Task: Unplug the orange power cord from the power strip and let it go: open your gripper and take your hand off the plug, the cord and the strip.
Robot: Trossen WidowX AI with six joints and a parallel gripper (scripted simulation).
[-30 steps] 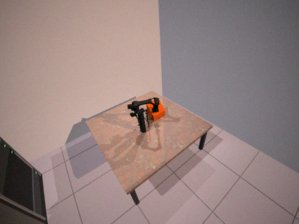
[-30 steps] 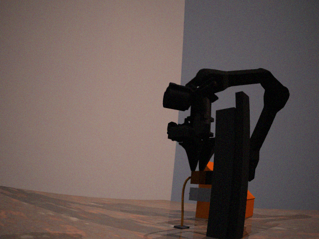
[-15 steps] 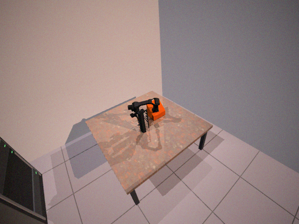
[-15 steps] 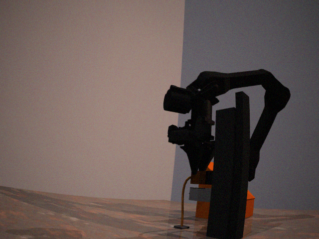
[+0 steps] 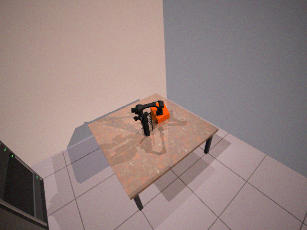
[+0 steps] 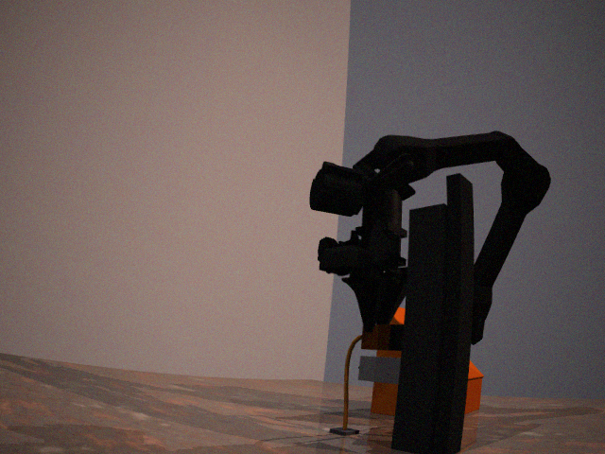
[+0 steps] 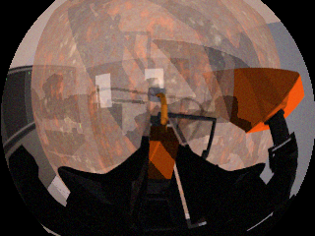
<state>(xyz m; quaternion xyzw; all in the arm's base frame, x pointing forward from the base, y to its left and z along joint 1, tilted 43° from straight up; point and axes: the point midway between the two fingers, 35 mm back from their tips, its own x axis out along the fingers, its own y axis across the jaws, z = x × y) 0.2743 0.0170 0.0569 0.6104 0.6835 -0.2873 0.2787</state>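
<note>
Now: the dark foot 30 mm to the right of my gripper tip and 150 mm below it. Also, from my gripper tip: orange plug (30 mm to the left).
</note>
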